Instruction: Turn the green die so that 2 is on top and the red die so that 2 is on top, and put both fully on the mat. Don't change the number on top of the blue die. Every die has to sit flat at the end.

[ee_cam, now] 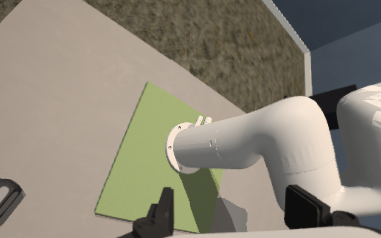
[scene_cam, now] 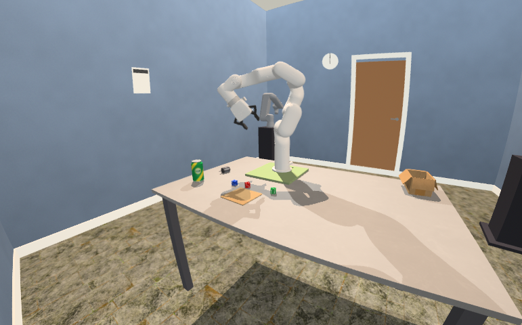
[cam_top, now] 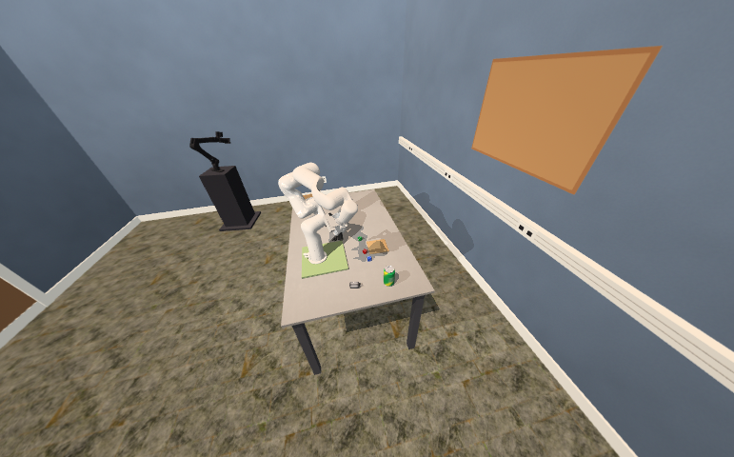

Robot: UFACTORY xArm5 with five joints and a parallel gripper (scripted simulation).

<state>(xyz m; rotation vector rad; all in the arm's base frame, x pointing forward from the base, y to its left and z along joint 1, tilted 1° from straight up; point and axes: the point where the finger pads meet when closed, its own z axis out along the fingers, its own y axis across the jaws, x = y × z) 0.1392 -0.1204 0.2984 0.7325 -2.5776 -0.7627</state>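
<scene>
My hand is 19 cm short of the red die, 14 cm to the right of it and 30 cm above it. Round my hand: blue die (21 cm ahead, 7 cm to the left, 30 cm below); then dark object (12 cm ahead, 15 cm to the right, 29 cm below); then green die (16 cm ahead, 29 cm to the left, 30 cm below).
</scene>
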